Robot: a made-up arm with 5 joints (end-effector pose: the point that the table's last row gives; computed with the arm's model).
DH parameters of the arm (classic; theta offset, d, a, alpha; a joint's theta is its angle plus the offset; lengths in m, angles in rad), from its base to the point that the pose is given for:
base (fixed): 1.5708 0.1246 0 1.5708
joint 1: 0 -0.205 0.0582 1.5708
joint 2: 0 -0.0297 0.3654 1.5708
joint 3: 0 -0.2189 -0.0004 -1.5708
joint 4: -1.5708 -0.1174 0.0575 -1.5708
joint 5: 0 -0.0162 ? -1.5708
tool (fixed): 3.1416 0.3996 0 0
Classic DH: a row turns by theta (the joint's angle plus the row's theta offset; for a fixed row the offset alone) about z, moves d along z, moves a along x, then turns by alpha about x.
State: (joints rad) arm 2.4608 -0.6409 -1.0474 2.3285 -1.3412
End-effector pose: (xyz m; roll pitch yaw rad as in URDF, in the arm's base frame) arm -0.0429 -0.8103 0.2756 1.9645 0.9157 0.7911
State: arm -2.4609 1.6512 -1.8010 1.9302 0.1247
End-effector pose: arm -0.3919 0.1321 0.2252 1.3537 -0.4991 -1.1483
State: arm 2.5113 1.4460 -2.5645 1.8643 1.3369
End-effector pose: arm 0.2530 0.2234 0.4326 -0.4885 0.4882 -0.6506
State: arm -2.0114 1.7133 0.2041 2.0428 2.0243
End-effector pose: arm -0.1337 0.1039 0.0773 2.0501 -0.6601 -1.3544
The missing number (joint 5, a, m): 0.0916
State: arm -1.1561 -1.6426 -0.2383 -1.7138 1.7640
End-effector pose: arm -0.8918 0.2972 0.0435 1.3369 0.4381 -1.6247
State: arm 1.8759 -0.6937 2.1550 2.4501 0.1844
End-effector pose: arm -0.4944 0.0493 1.0018 0.6299 0.5327 -2.5304
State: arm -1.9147 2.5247 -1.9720 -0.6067 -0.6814
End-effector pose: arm -0.0698 -0.3124 0.2223 -2.1312 0.2891 3.0689
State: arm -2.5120 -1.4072 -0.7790 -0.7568 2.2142
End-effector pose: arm -0.6688 -0.4043 -0.3422 -2.9769 -1.1724 -2.6203
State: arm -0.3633 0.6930 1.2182 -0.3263 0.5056
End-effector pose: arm 0.5486 0.5700 0.1264 -1.5595 0.1167 -1.1463
